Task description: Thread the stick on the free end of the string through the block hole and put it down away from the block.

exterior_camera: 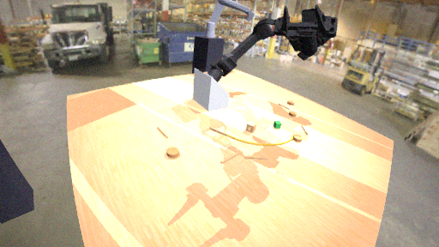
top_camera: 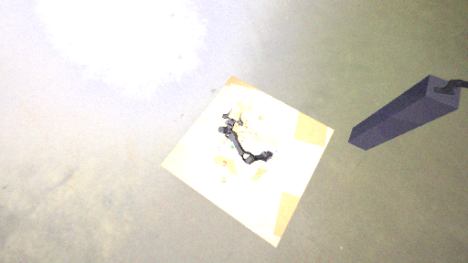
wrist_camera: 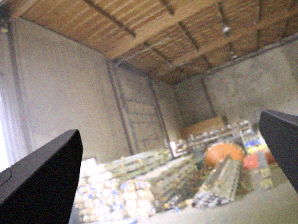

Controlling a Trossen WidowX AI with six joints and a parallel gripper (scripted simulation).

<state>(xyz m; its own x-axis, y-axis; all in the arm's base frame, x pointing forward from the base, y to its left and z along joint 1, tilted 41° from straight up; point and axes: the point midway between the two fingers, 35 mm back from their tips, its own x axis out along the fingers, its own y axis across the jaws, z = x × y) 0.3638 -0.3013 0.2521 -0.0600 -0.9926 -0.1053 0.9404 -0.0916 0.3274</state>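
Right now my gripper tip is 45 cm above the wooden block, 11 cm past it and 5 cm to the right of it. From my gripper tip the other things lie so: green object: 45 cm below, 17 cm to the left, 5 cm behind; then thin wooden stick: 46 cm below, 16 cm behind, 6 cm to the right; then round wooden button: 46 cm below, 16 cm to the left, 6 cm ahead.
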